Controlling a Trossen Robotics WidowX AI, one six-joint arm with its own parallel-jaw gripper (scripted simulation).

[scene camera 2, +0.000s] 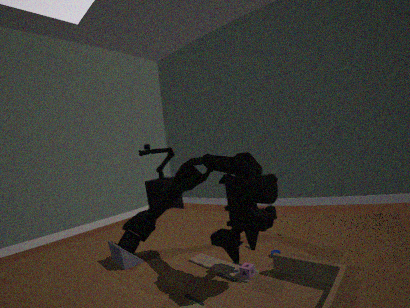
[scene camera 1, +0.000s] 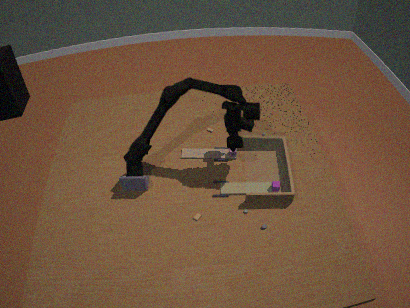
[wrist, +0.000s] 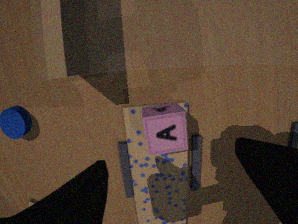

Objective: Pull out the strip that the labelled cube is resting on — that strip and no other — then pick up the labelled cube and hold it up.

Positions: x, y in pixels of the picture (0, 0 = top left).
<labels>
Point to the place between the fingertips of the gripper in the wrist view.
At 173, 157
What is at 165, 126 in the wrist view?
A labelled cube.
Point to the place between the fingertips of the gripper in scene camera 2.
245, 256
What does the gripper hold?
Nothing.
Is the gripper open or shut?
Open.
</labels>
